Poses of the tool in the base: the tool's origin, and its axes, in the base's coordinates. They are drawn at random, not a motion.
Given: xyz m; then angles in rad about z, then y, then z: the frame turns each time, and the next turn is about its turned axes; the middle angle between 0 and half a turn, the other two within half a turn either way.
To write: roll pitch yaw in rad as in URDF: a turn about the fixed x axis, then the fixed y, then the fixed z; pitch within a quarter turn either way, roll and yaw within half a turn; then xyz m. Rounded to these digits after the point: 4 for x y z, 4 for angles.
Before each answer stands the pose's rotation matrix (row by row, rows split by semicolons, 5 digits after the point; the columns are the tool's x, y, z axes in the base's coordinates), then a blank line. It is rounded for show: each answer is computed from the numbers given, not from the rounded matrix.
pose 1, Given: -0.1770, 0.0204, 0.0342, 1.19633, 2.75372, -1.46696
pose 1, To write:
0.89059 -0.43325 0.13834; -0.45311 -0.81901 0.35201; -0.03920 -0.37618 -0.92572

-2.7556, 0.0392, -0.4706, -0.1770, 0.0204, 0.0342
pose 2, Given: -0.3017, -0.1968, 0.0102, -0.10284, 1.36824, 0.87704
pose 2, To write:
0.20689 -0.08821 0.97438; 0.75158 0.65193 -0.10056; -0.62636 0.75313 0.20117

1.3098, 0.6769, 1.3022, -0.3017, -0.1968, 0.0102
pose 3, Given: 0.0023, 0.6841, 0.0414, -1.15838, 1.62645, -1.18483
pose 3, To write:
-0.85715 0.32424 0.40020; -0.35215 0.19810 -0.91474; -0.37587 -0.92500 -0.05562

-1.6309, 0.3853, -2.7518, 0.0023, 0.6841, 0.0414
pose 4, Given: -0.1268, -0.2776, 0.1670, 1.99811, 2.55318, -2.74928
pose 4, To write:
0.02941 0.97274 -0.23002; 0.85796 0.09351 0.50513; 0.51287 -0.21221 -0.83182

-2.8918, -0.5385, 1.5365, -0.1268, -0.2776, 0.1670
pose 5, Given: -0.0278, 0.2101, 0.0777, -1.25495, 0.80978, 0.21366
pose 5, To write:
0.41090 0.88350 0.22493; -0.57477 0.44256 -0.68832; -0.70767 0.15354 0.68966

0.2191, 0.7862, -0.9501, -0.0278, 0.2101, 0.0777
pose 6, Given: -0.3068, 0.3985, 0.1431, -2.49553, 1.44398, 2.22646
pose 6, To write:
0.53878 -0.28701 -0.79205; -0.58647 0.54717 -0.59721; 0.60479 0.78628 0.12648

1.4113, -0.6495, -0.8278, -0.3068, 0.3985, 0.1431
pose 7, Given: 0.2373, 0.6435, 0.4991, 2.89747, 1.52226, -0.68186
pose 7, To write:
0.11578 -0.21733 -0.96921; 0.62066 -0.74599 0.24142; -0.77549 -0.62950 0.04852

-1.4939, 0.8875, 1.3864, 0.2373, 0.6435, 0.4991
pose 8, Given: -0.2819, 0.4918, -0.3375, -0.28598, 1.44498, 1.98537
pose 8, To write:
0.20971 -0.22382 0.95180; 0.89237 -0.35404 -0.27987; 0.39962 0.90805 0.12548

1.4335, -0.4111, 1.3400, -0.2819, 0.4918, -0.3375
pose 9, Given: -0.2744, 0.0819, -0.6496, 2.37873, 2.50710, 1.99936
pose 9, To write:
-0.87043 -0.24237 -0.42849; -0.42622 0.80657 0.40960; 0.24633 0.53916 -0.80537

2.5517, -0.2489, -2.6862, -0.2744, 0.0819, -0.6496
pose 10, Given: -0.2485, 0.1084, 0.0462, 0.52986, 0.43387, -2.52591
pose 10, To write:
-0.34728 0.86476 0.36274; -0.87270 -0.43960 0.21247; 0.34319 -0.24278 0.90735

-0.2614, -0.3503, -1.9495, -0.2485, 0.1084, 0.0462
